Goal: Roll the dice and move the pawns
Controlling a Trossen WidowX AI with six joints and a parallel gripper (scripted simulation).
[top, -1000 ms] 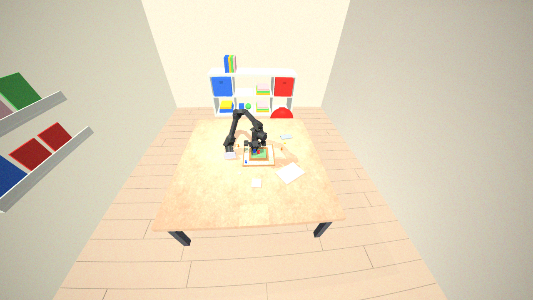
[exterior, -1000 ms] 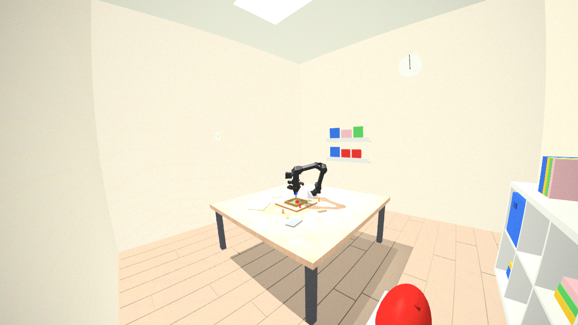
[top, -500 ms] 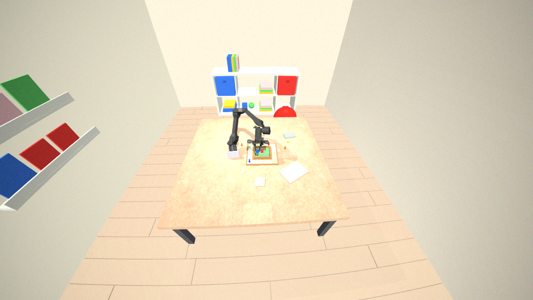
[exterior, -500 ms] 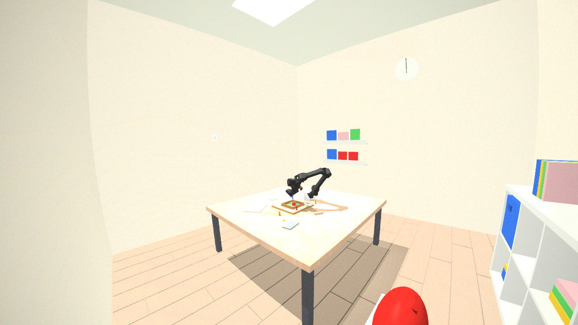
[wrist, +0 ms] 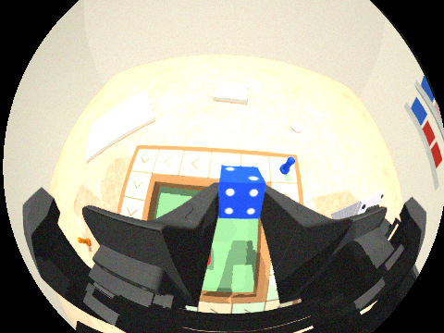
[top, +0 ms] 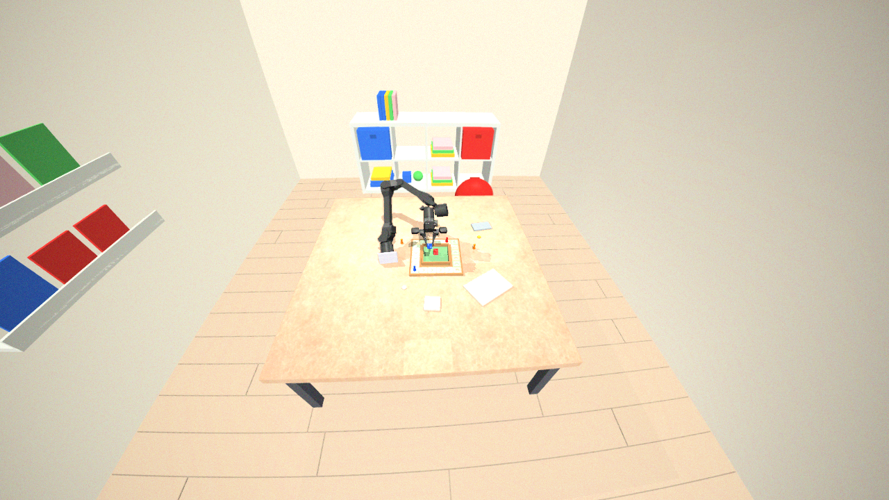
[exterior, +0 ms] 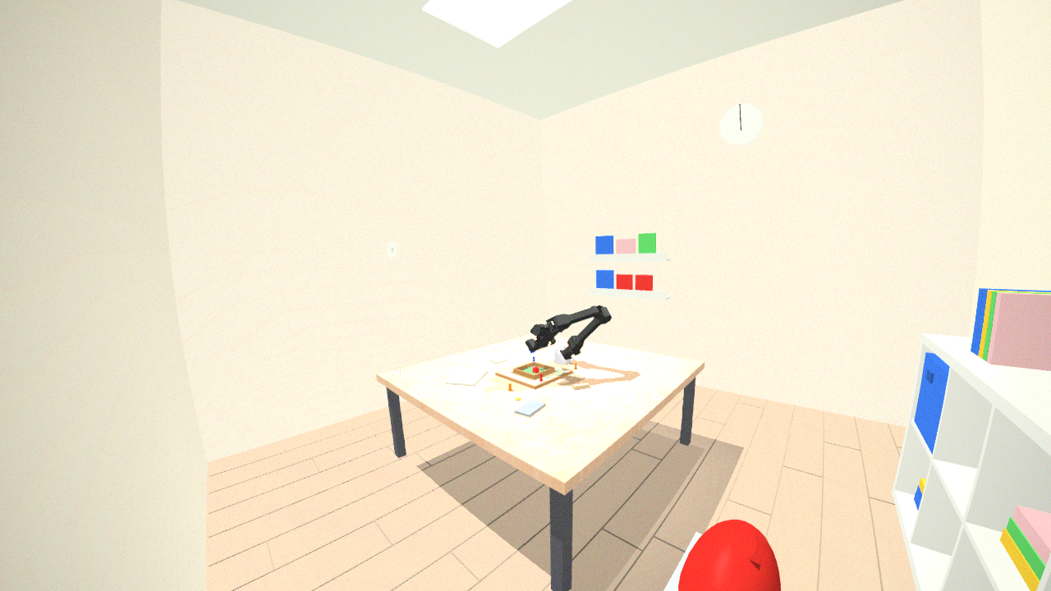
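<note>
Now: gripper tip 15 cm to the right of the red pawn, 11 cm short of it and 9 cm above it. Round my gripper tip: white sheet (29 cm ahead, 19 cm to the right, 11 cm below); green tray (11 cm below, 4 cm to the left, 3 cm ahead); blue pawn (9 cm below, 8 cm behind, 7 cm to the right).
</note>
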